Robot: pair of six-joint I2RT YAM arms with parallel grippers.
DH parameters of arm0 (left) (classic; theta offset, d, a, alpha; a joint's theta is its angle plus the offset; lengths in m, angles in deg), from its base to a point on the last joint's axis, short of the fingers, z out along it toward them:
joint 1: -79.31 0.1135 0.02 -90
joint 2: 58.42 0 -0.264 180
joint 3: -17.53 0 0.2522 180
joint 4: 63.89 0 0.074 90
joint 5: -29.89 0 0 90
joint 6: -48.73 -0.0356 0 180
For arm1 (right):
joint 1: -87.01 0.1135 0.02 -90
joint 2: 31.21 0 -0.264 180
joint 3: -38.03 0 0.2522 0
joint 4: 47.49 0 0.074 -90
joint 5: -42.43 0 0 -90
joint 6: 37.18 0.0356 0 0
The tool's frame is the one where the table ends.
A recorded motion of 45 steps. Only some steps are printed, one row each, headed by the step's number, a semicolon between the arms.
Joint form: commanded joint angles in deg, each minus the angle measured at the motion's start. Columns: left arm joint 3, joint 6, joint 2, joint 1, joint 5, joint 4; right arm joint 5, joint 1, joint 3, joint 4, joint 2, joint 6.
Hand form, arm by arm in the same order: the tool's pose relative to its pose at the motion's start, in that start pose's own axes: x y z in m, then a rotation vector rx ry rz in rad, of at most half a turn. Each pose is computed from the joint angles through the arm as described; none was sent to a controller.
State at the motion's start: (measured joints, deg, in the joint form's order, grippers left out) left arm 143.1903 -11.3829 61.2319 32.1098 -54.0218 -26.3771; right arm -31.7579 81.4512 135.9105 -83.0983 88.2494 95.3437
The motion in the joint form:
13: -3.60 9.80 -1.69 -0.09 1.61 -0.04; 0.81 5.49 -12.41 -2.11 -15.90 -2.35
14: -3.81 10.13 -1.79 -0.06 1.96 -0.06; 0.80 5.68 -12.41 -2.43 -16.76 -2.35
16: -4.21 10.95 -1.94 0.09 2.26 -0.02; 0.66 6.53 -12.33 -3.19 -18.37 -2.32
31: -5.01 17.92 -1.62 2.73 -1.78 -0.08; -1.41 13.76 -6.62 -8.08 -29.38 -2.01
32: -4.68 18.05 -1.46 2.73 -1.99 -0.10; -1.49 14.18 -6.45 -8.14 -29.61 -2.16
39: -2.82 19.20 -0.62 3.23 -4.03 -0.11; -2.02 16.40 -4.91 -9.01 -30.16 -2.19
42: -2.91 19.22 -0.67 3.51 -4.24 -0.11; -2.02 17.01 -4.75 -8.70 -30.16 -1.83
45: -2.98 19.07 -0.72 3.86 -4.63 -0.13; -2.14 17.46 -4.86 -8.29 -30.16 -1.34
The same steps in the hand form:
13: 0.0090 0.0058 -0.0029 -0.0405 0.0113 -0.1663; 0.0592 0.0200 -0.0575 -0.0509 0.0437 -0.1244
14: 0.0093 0.0065 -0.0031 -0.0468 0.0087 -0.1720; 0.0601 0.0226 -0.0624 -0.0579 0.0388 -0.1295
16: 0.0098 0.0085 -0.0030 -0.0559 0.0083 -0.1870; 0.0642 0.0293 -0.0711 -0.0710 0.0338 -0.1448
31: 0.0057 0.0285 0.0029 -0.0446 0.0413 -0.3334; 0.0911 0.0916 -0.1521 -0.2295 -0.0616 -0.2790
32: 0.0049 0.0279 0.0033 -0.0398 0.0409 -0.3360; 0.0930 0.0938 -0.1540 -0.2354 -0.0627 -0.2879
39: -0.0016 0.0276 0.0049 -0.0069 0.0445 -0.3627; 0.1021 0.1060 -0.1621 -0.2585 -0.0611 -0.3195
42: -0.0025 0.0298 0.0049 -0.0078 0.0448 -0.3657; 0.1046 0.1091 -0.1625 -0.2685 -0.0593 -0.3224
45: -0.0037 0.0322 0.0049 -0.0065 0.0460 -0.3665; 0.1067 0.1107 -0.1620 -0.2741 -0.0585 -0.3202

